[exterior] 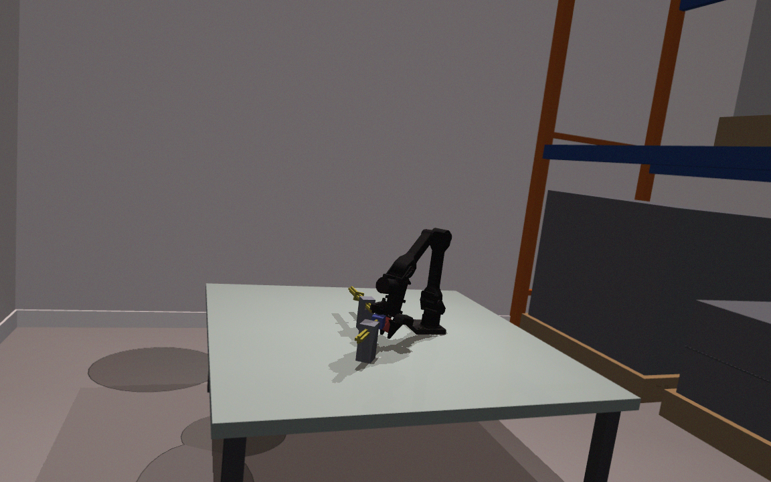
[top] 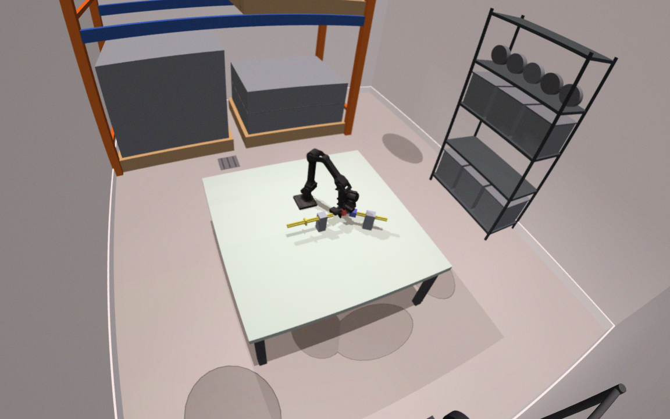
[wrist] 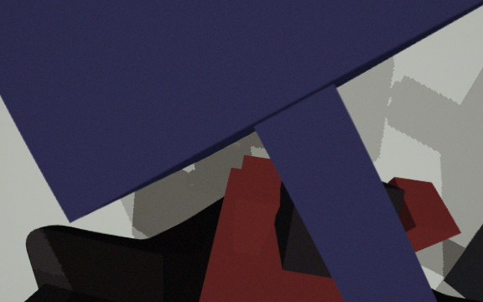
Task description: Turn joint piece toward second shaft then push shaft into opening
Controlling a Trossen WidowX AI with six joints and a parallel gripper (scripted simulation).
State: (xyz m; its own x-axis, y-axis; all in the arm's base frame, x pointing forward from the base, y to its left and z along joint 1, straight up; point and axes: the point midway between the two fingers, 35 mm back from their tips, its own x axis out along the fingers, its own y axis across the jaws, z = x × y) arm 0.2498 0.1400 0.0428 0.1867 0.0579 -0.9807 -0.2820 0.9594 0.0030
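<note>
Right now the red joint piece is 50 mm above my gripper tip.
</note>
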